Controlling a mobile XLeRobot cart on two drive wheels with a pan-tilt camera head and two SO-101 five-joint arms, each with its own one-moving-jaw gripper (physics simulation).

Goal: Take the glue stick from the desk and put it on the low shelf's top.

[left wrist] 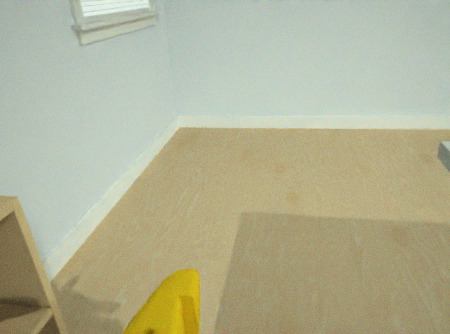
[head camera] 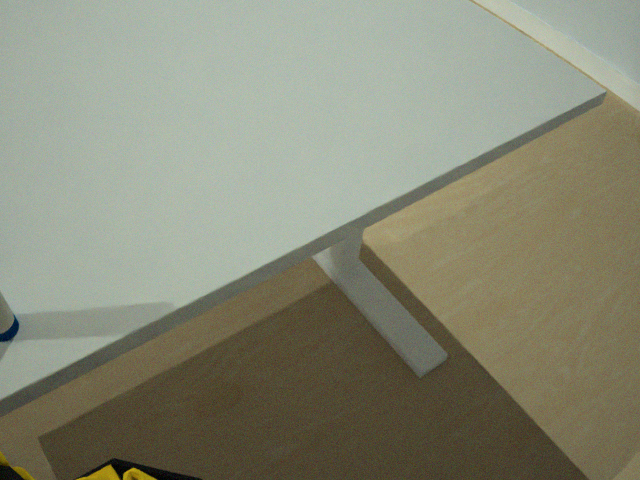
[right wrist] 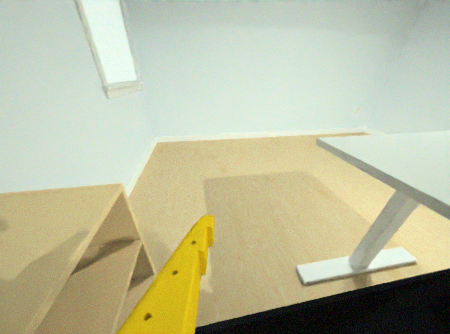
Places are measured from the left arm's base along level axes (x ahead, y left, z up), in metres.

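Pixels of known places: left end effector, tool point: (left wrist: pixel 198 294); right end effector, tool point: (right wrist: pixel 213 226).
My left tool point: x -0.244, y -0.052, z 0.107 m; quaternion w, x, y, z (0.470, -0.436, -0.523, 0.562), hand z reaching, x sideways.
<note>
Behind a point stands the place of what it marks.
The glue stick (head camera: pixel 6 324) @(y 0.220, x -0.011, z -0.035 m) is cut off by the left edge of the head view; part of its white body and its blue lower end show, upright on the white desk (head camera: pixel 268 134) @(y 0.319, x 0.331, z -0.055 m) (right wrist: pixel 410 157) @(y 0.330, x -0.518, z -0.055 m) near the long edge. My left gripper (left wrist: pixel 187 295) is open, with one yellow jaw in view over the floor, away from the glue stick. My right gripper (right wrist: pixel 202 235) is open, with one notched jaw in view, between the low shelf (left wrist: pixel 9 204) @(y -0.528, x -0.665, z -0.168 m) (right wrist: pixel 60 215) @(y -0.629, x -0.563, z -0.165 m) and the desk. The shelf's wooden top shows at the left in the right wrist view.
The desk's leg and flat foot (head camera: pixel 387 315) (right wrist: pixel 330 270) stand on the wooden floor (head camera: pixel 542 222) @(y 0.339, x 1.246, z -0.775 m) (left wrist: pixel 300 170) @(y 0.028, x -2.003, z -0.774 m). Yellow and black parts of my left arm show at the head view's bottom left. A black part crosses the right wrist view's lower right. Walls with skirting stand behind.
</note>
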